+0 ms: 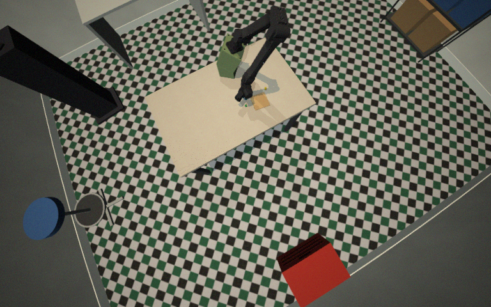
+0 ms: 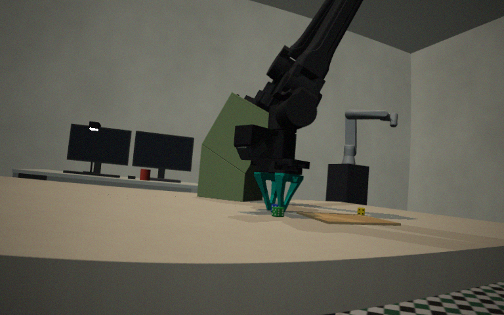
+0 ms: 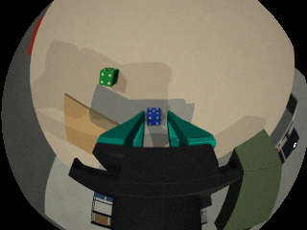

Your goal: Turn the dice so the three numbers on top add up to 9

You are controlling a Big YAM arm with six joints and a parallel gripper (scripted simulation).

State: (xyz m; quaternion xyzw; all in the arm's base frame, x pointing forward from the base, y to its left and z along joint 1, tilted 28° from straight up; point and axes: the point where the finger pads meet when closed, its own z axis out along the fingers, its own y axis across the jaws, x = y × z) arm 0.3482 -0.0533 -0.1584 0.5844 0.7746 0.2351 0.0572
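The blue die lies right at my hand. Also, from my hand: green die 6 cm ahead, 4 cm to the right; then yellow die 21 cm to the left, 3 cm ahead; then mat 10 cm ahead, 9 cm to the left, 1 cm below.
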